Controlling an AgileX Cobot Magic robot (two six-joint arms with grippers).
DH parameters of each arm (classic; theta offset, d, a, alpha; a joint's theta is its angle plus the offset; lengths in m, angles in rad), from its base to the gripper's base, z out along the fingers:
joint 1: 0 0.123 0 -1.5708
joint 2: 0.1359 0 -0.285 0
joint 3: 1.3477 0 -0.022 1.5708
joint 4: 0 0.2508 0 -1.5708
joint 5: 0 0 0.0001 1.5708
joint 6: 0 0.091 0 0
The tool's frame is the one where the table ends.
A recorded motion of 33 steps. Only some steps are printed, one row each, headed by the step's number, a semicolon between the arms.
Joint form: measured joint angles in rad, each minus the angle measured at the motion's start. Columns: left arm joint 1, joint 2, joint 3, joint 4, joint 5, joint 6; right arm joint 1, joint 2, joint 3, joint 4, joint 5, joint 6.
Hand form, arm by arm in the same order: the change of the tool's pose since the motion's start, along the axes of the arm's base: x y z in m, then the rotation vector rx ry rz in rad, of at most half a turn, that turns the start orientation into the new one. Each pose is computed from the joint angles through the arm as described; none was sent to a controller.
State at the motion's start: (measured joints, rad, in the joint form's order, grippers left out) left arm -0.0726 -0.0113 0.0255 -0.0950 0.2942 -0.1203; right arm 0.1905 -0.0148 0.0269 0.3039 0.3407 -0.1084
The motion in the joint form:
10: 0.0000 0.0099 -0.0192 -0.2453 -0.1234 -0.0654; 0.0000 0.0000 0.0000 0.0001 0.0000 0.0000
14: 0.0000 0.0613 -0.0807 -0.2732 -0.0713 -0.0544; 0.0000 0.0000 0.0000 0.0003 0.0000 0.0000
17: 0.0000 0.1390 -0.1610 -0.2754 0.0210 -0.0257; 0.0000 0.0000 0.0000 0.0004 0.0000 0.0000
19: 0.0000 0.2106 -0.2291 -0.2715 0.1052 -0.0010; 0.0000 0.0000 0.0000 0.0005 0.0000 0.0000
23: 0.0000 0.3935 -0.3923 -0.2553 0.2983 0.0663; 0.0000 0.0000 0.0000 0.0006 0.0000 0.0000
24: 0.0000 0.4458 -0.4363 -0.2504 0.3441 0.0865; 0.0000 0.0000 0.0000 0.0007 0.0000 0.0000
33: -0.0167 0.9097 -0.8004 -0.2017 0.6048 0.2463; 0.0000 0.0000 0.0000 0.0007 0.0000 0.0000
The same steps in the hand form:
10: 0.0016 -0.0028 0.0178 -0.3194 -0.1040 0.0175; 0.0000 0.0000 0.0000 0.0001 0.0000 0.0000
14: 0.0029 -0.0050 0.0314 -0.3324 -0.0617 0.0030; 0.0000 0.0000 0.0000 0.0003 0.0001 0.0000
17: 0.0060 -0.0082 0.0462 -0.2982 0.0222 -0.0225; 0.0000 0.0000 0.0000 0.0004 0.0001 0.0000
19: 0.0098 -0.0109 0.0575 -0.2624 0.1037 -0.0461; 0.0000 0.0000 0.0000 0.0005 0.0001 0.0000
23: 0.0240 -0.0167 0.0831 -0.1647 0.2989 -0.1076; 0.0000 0.0000 0.0000 0.0006 0.0001 0.0000
24: 0.0294 -0.0181 0.0897 -0.1373 0.3477 -0.1247; 0.0000 0.0000 0.0000 0.0007 0.0001 0.0001
33: 0.1032 -0.0286 0.1320 0.0706 0.6672 -0.2717; 0.0000 0.0000 0.0000 0.0007 0.0001 0.0001

